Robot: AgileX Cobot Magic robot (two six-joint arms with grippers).
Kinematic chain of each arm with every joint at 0, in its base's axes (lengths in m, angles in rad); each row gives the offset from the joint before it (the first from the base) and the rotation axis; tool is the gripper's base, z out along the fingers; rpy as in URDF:
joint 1: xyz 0 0 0.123 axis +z
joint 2: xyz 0 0 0 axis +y
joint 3: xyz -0.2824 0 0.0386 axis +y
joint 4: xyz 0.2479 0 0.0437 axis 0.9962 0 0.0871
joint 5: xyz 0 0 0 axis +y
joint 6: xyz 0.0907 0 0.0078 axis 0.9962 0 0.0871
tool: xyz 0 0 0 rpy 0 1.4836 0
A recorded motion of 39 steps. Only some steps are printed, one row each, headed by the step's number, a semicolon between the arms.
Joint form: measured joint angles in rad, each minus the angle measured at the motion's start. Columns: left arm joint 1, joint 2, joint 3, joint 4, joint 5, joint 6; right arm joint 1, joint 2, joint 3, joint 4, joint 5, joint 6.
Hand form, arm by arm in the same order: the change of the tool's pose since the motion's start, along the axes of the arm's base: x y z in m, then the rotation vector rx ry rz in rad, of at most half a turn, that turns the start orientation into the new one. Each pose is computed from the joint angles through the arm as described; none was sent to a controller.
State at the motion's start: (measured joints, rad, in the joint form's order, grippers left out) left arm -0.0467 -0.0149 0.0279 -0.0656 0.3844 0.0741; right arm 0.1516 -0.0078 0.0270 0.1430 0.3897 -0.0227
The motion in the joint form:
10: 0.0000 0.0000 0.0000 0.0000 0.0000 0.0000; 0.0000 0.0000 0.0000 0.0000 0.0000 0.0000
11: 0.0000 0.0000 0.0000 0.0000 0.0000 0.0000; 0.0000 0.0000 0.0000 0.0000 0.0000 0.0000
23: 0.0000 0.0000 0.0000 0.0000 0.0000 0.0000; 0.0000 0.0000 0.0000 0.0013 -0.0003 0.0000
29: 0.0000 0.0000 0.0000 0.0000 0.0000 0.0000; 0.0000 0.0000 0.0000 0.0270 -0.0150 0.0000
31: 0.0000 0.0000 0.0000 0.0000 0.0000 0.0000; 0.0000 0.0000 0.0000 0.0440 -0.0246 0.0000
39: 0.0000 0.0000 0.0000 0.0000 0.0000 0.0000; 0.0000 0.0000 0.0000 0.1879 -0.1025 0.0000
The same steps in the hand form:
10: 0.0000 0.0000 0.0000 0.0000 0.0000 0.0000; 0.0000 0.0000 0.0000 0.0000 0.0000 0.0000
11: 0.0000 0.0000 0.0000 0.0000 0.0000 0.0000; 0.0000 0.0000 0.0000 0.0000 0.0000 0.0000
23: 0.0000 0.0000 0.0000 0.0000 0.0000 0.0000; 0.0000 0.0000 0.0000 0.0013 -0.0001 0.0000
29: 0.0000 0.0000 0.0000 0.0000 0.0000 0.0000; 0.0003 0.0008 0.0014 0.0290 -0.0106 -0.0005
31: 0.0000 0.0000 0.0000 0.0000 0.0000 0.0000; 0.0005 0.0012 0.0023 0.0473 -0.0173 -0.0010
39: 0.0000 0.0000 0.0000 0.0000 0.0000 0.0000; 0.0019 0.0038 0.0100 0.2018 -0.0701 -0.0113

